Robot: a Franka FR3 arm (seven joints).
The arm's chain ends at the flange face. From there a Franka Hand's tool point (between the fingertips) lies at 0.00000 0.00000 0.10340 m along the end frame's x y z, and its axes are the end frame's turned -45 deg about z.
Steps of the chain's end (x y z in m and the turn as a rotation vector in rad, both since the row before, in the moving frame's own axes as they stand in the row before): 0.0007, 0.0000, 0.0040, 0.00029, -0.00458, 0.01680; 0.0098, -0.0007, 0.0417, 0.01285, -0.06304, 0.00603; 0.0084, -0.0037, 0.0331, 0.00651, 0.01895, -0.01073; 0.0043, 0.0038, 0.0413, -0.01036, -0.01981, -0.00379; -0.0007, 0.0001, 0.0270, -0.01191, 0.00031, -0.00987
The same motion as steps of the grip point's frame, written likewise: 0.0002, 0.0001, 0.0040, 0.00344, -0.00303, 0.01680; 0.0038, 0.0009, 0.0415, 0.05366, -0.03549, 0.00603; 0.0104, 0.0042, 0.0331, -0.00880, 0.01800, -0.01073; -0.0019, 0.0050, 0.0413, 0.00668, -0.02133, -0.00379; -0.0014, 0.0005, 0.0270, -0.00864, -0.00820, -0.00987
